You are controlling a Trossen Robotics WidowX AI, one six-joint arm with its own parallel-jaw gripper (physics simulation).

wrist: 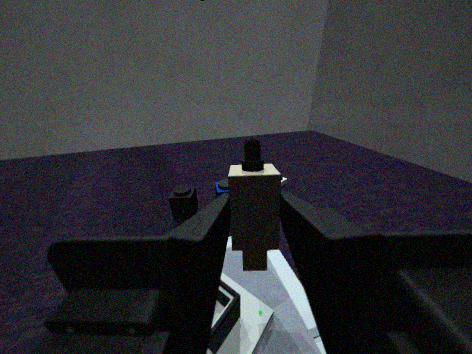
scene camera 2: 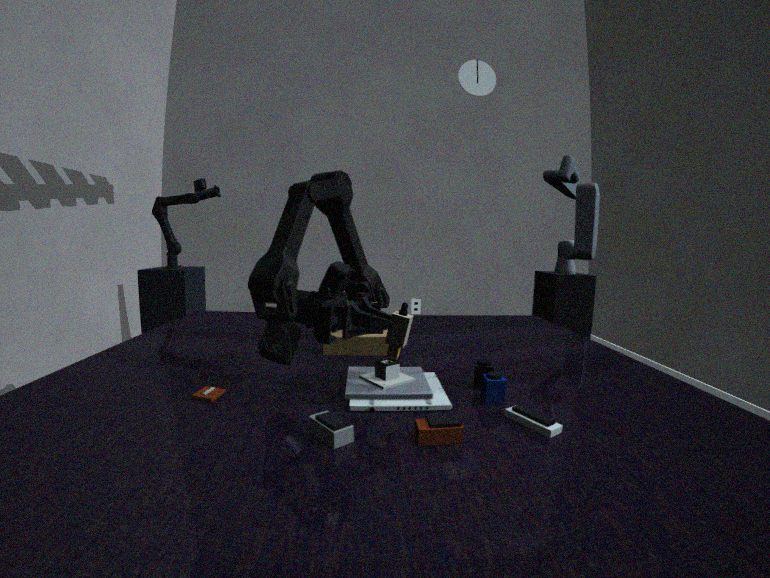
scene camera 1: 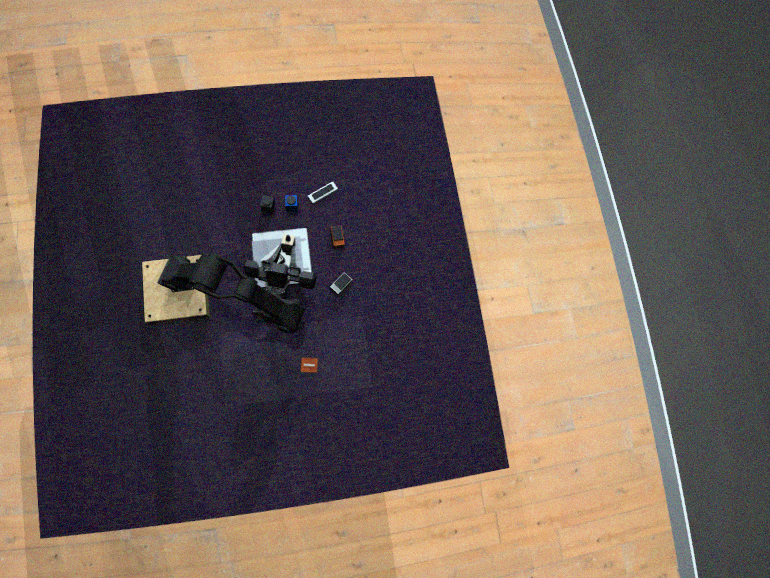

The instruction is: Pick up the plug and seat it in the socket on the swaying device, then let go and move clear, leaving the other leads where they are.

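My gripper [scene camera 1: 286, 247] [scene camera 2: 399, 330] [wrist: 254, 198] is shut on the plug, a cream block [scene camera 1: 287, 240] [scene camera 2: 408, 330] [wrist: 254, 212] with a black stub on top and a short tip below. The plug is held slightly tilted, tip down, above the device. The socket, a small dark-rimmed box [scene camera 2: 389, 371] [wrist: 231, 316], sits on a pale plate on the device's grey upper slab [scene camera 2: 373, 391] [wrist: 287, 335], over a white base [scene camera 2: 442, 398]. The plug's tip is apart from the socket, a little to its right in scene camera 2. In scene camera 1 the gripper hides the socket.
A black block [scene camera 1: 266, 202] [wrist: 183, 202] and a blue block [scene camera 1: 291, 201] [scene camera 2: 494, 389] stand beside the device. A white strip [scene camera 1: 322, 192] [scene camera 2: 533, 421], an orange block [scene camera 1: 337, 236] [scene camera 2: 439, 431] and a grey block [scene camera 1: 341, 283] [scene camera 2: 333, 429] lie around it. An orange tile [scene camera 1: 309, 365] [scene camera 2: 208, 393] lies farther off.
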